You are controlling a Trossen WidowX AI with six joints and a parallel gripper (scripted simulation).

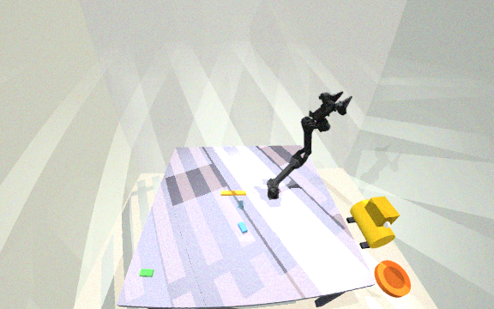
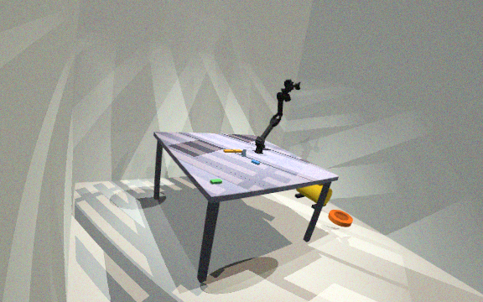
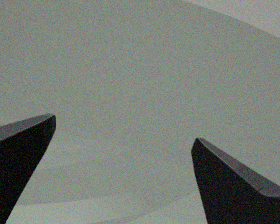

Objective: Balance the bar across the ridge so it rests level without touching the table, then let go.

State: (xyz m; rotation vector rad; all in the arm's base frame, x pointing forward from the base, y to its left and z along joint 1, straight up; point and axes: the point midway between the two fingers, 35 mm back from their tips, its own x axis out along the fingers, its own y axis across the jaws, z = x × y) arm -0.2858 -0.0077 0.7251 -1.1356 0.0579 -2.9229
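My gripper tip is 74 cm above the yellow bar, 59 cm short of it and 3 cm to the left of it. From my gripper tip the other things lie so: green block: 105 cm ahead, 74 cm below, 51 cm to the left; blue block: 74 cm below, 54 cm ahead, 25 cm to the left.
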